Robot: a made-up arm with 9 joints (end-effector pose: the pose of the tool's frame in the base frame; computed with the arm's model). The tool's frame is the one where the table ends.
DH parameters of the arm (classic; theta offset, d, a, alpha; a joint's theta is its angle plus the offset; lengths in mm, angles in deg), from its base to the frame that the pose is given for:
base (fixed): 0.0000 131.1 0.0 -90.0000
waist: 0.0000 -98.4 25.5 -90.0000
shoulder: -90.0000 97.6 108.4 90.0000
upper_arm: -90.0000 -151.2 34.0 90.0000
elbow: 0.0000 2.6 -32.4 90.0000
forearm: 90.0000 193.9 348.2 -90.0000
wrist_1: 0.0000 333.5 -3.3 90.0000
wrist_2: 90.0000 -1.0 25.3 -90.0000
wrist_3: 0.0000 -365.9 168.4 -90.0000
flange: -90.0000 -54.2 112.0 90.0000
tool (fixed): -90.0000 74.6 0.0 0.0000
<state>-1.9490 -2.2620 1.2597 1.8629 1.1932 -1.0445 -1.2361 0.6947 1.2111</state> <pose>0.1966 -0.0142 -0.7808 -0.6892 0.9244 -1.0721</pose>
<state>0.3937 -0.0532 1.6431 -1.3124 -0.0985 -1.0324 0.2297 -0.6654 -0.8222</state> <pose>0.1032 -0.5211 0.5712 0.0584 1.0577 -0.5203</pose>
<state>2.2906 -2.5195 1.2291 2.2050 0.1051 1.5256 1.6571 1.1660 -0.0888</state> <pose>0.7529 -0.3656 0.4723 -1.5731 1.3841 -0.1394</pose>
Working (the frame after each row of the table, in the pose's form):
after base (fixed): 0.0000 0.0000 0.1311 -1.5708 0.0000 0.0000
after waist: -0.0168 -0.0984 0.1119 1.2968 0.0000 -2.8615
after shoulder: -0.0486 -0.1865 0.2238 1.7545 -1.3758 -0.0858
after upper_arm: 0.0533 -0.1244 0.3227 -2.3361 1.0255 -0.6081
after elbow: 0.0806 -0.1232 0.3403 0.5065 2.0433 -1.5537
after forearm: 0.3447 -0.2149 0.0563 0.1250 0.8115 0.2551
after wrist_1: 0.5887 -0.2224 0.2836 1.7719 1.9169 0.9485
after wrist_2: 0.5902 -0.2471 0.2784 1.9473 -1.6107 -0.9589
after wrist_3: 0.7632 -0.3822 0.6161 -0.1842 -1.2288 -1.8201
after flange: 0.7048 -0.4089 0.5095 -0.1402 2.1926 0.7898

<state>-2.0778 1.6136 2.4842 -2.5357 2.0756 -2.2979 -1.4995 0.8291 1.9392</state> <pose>0.1389 0.3500 0.2175 -0.5692 2.4263 -0.0894</pose>
Working (the frame after each row of the table, in the pose's form):
after base (fixed): 0.0000 0.0000 0.1311 -1.5708 0.0000 0.0000
after waist: -0.0124 -0.0984 0.1534 1.5933 0.0000 2.7076
after shoulder: 0.0204 -0.1030 0.2955 -0.8858 -1.5423 -1.5817
after upper_arm: 0.0369 -0.2550 0.3210 0.0452 -1.1642 -0.0034
after elbow: 0.0447 -0.2373 0.3472 -1.5387 1.8599 1.2922
after forearm: 0.2478 0.0973 0.4218 2.5282 0.5696 0.8803
after wrist_1: 0.4675 0.0180 0.1837 1.1380 1.7551 -1.9780
after wrist_2: 0.4524 0.0259 0.1650 0.4611 2.2628 -0.1538
after wrist_3: 0.1744 0.2660 0.3303 0.2172 1.0275 1.3686
after flange: 0.0940 0.3445 0.2768 1.3598 2.1933 0.5476

